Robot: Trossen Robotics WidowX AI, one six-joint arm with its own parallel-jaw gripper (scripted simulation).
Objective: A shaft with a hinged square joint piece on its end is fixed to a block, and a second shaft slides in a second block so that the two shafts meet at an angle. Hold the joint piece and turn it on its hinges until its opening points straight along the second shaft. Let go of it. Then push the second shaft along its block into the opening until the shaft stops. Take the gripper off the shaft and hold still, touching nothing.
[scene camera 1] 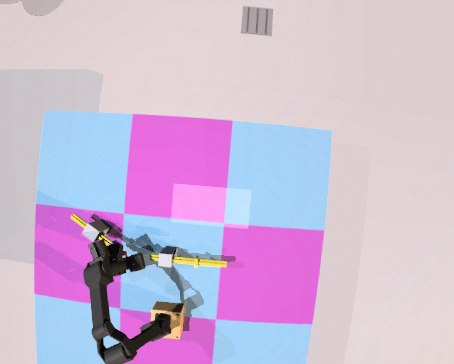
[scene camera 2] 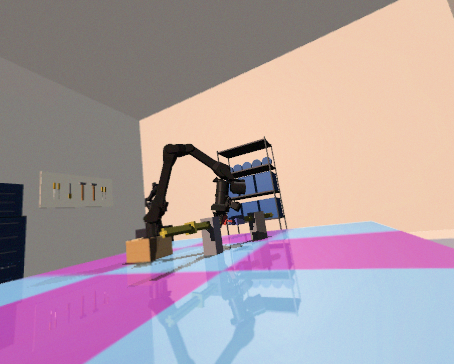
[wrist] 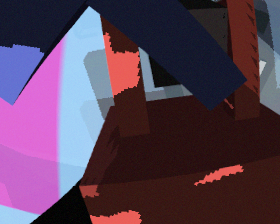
I see a red joint piece [wrist: 172, 153].
